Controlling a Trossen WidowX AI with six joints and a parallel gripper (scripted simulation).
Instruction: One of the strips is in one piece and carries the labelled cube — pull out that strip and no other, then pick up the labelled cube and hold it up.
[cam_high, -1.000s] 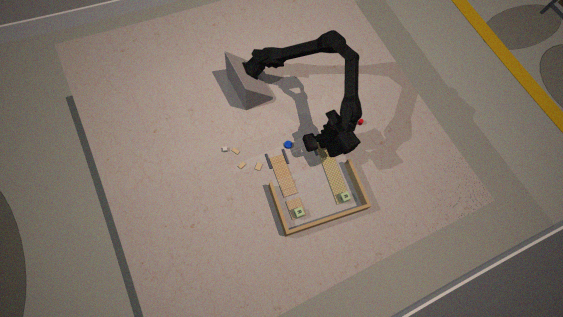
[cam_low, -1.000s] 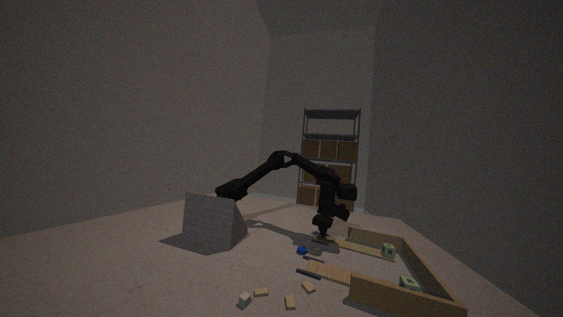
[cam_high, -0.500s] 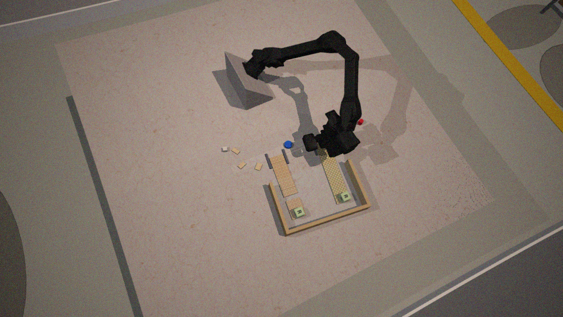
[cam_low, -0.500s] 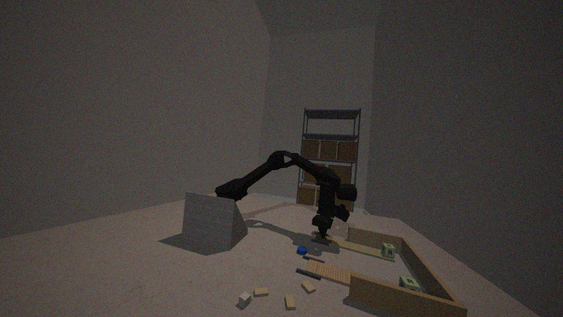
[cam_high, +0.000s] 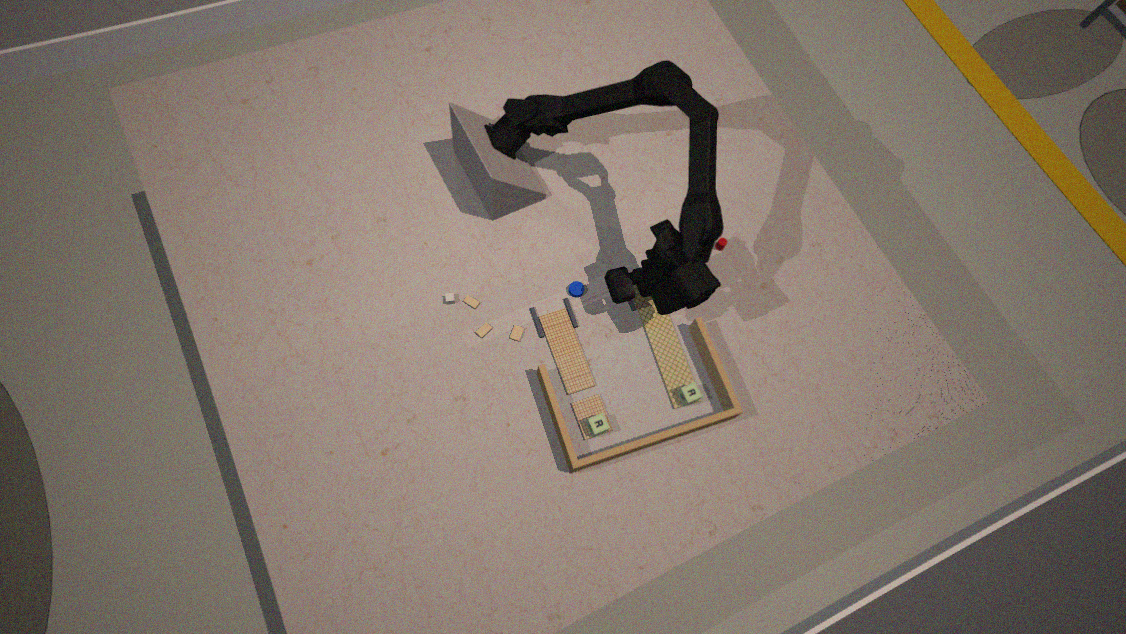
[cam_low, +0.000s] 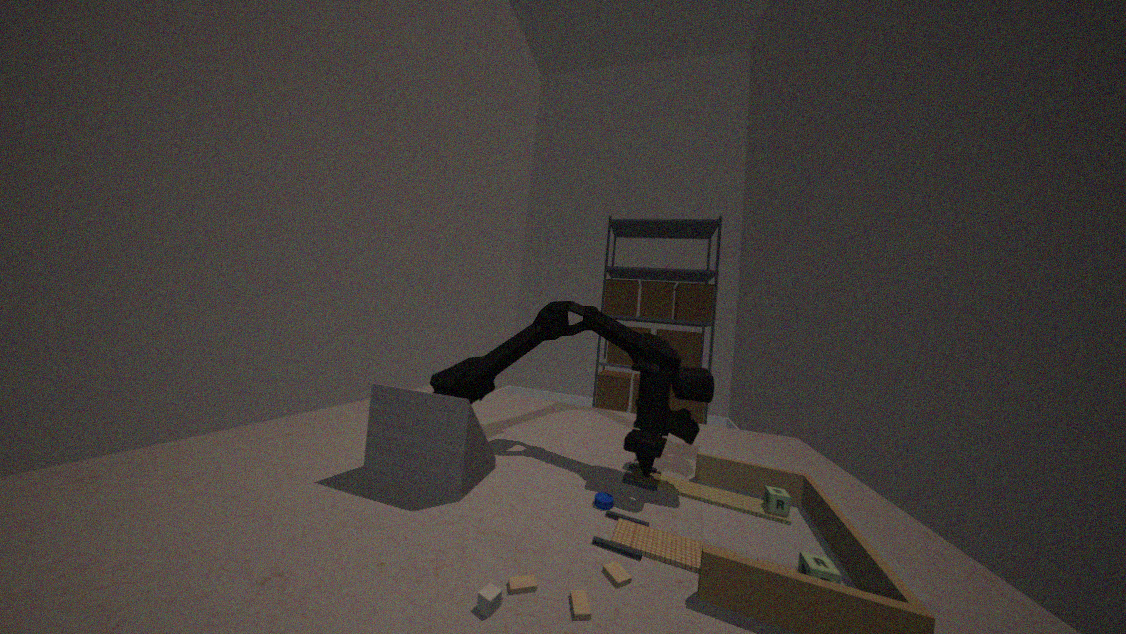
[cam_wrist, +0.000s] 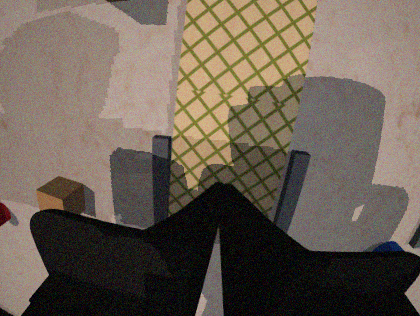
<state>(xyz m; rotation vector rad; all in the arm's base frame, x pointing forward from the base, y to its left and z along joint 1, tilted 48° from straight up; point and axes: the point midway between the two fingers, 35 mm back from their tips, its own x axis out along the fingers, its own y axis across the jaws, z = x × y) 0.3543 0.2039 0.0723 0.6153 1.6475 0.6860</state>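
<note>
The brown cube is 10 cm to the left of my gripper tip and 2 cm behind it. From my gripper tip the other things lie so: blue disc 13 cm to the right, 5 cm behind; red cylinder 19 cm to the left, 6 cm behind, 1 cm above.
</note>
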